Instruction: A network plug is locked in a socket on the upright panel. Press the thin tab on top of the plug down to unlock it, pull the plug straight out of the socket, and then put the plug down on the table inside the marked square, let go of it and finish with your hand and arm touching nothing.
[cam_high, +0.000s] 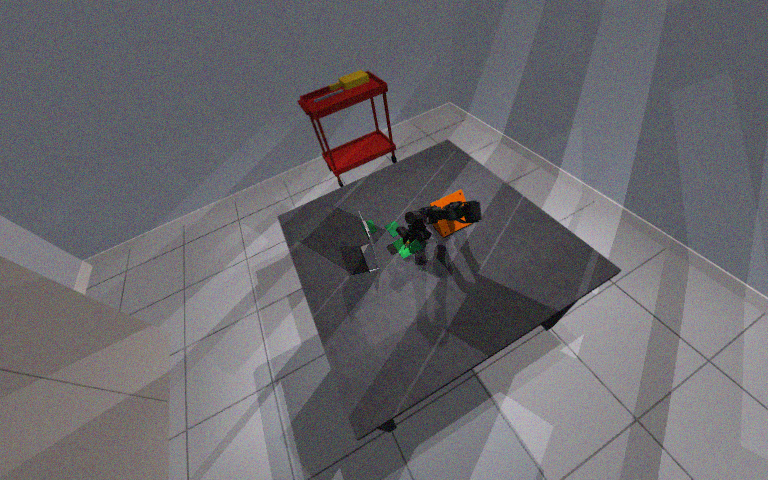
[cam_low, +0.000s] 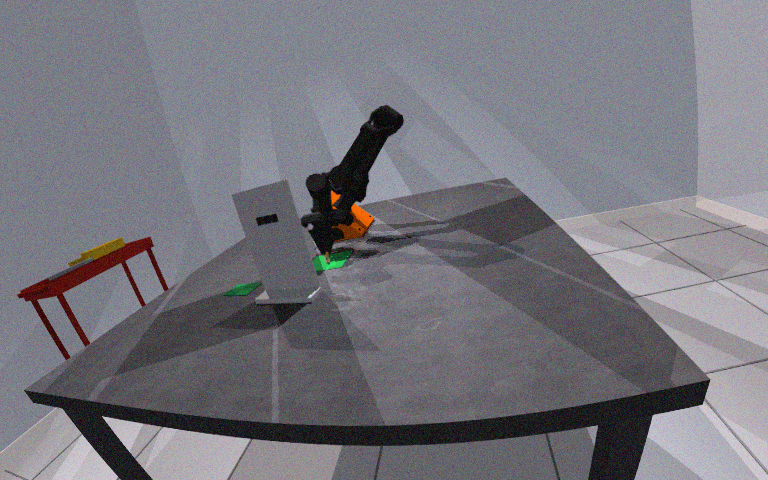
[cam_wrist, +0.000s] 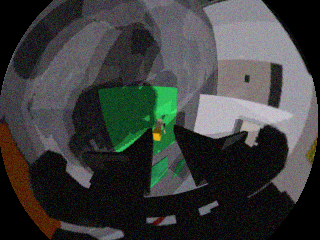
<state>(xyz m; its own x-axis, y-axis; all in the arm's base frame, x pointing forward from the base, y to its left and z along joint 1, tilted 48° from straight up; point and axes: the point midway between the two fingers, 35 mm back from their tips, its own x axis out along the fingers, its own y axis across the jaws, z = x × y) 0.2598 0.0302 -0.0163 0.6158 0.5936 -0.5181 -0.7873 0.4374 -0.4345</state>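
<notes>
Now: the green marked square 20 mm below my gripper tip and 10 mm behind it. From my gripper tip the other things lie so: grey upright panel: 180 mm ahead, 100 mm above, 40 mm to the right.
</notes>
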